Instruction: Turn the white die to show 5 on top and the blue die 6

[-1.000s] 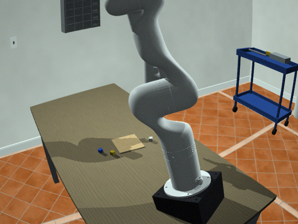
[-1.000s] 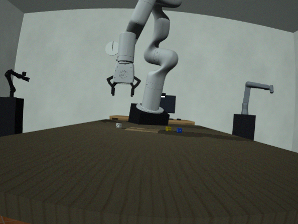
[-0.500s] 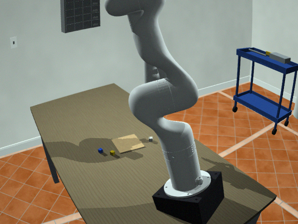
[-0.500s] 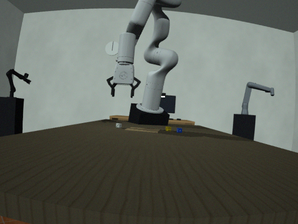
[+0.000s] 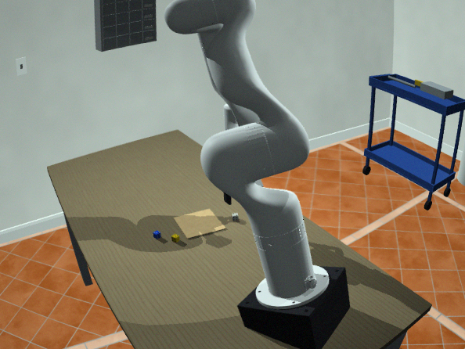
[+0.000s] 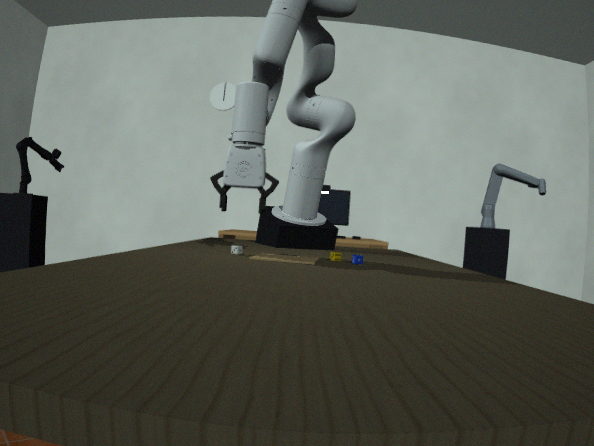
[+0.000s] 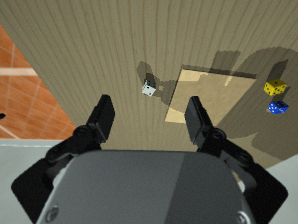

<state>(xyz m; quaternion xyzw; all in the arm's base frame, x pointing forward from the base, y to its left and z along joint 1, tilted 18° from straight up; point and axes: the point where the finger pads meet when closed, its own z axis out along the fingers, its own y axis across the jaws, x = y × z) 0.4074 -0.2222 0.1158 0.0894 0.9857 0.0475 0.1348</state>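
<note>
My hand is 30 mm short of the white die, 10 mm to the left of it and 100 mm above it. Round my hand: tan mat (100 mm ahead, 100 mm to the left, 110 mm below); yellow die (70 mm ahead, 220 mm to the left, 100 mm below); blue die (120 mm ahead, 260 mm to the left, 100 mm below).
</note>
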